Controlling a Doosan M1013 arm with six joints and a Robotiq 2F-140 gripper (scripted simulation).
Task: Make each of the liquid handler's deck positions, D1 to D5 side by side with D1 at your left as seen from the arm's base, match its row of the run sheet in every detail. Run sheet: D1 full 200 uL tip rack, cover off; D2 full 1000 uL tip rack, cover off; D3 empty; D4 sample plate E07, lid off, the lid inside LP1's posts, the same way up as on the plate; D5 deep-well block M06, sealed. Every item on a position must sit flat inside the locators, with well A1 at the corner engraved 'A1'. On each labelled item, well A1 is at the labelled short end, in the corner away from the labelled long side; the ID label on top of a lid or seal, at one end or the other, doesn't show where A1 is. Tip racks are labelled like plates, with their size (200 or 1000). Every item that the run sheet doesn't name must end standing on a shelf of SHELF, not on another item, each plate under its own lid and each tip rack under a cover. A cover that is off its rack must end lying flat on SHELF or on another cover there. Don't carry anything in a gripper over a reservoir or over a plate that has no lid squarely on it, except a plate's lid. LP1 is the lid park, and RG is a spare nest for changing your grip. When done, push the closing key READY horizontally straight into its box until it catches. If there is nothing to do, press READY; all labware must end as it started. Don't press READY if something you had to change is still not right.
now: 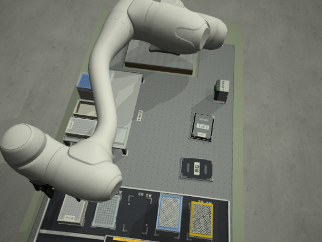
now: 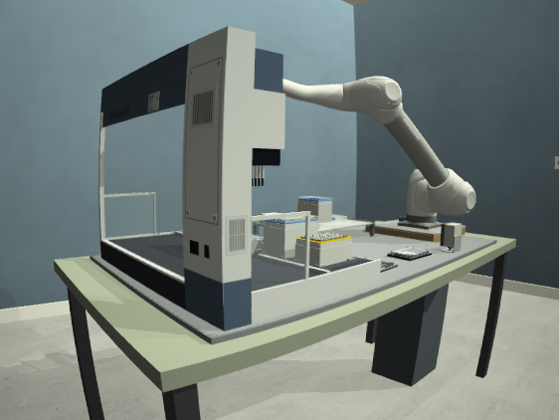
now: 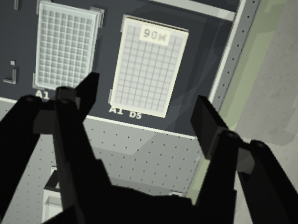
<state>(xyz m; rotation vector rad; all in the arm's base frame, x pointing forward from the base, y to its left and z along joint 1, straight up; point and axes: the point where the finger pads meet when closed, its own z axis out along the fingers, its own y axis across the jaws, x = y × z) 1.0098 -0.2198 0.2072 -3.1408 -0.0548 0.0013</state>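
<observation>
The deep-well block M06 lies 160 mm below my hand. Round my hand: blue-rimmed tip rack: 20 mm behind, 370 mm to the left, 110 mm below; beige trough: 450 mm behind, 70 mm to the right, 170 mm below; clear sample plate: 10 mm behind, 120 mm to the left, 170 mm below.
</observation>
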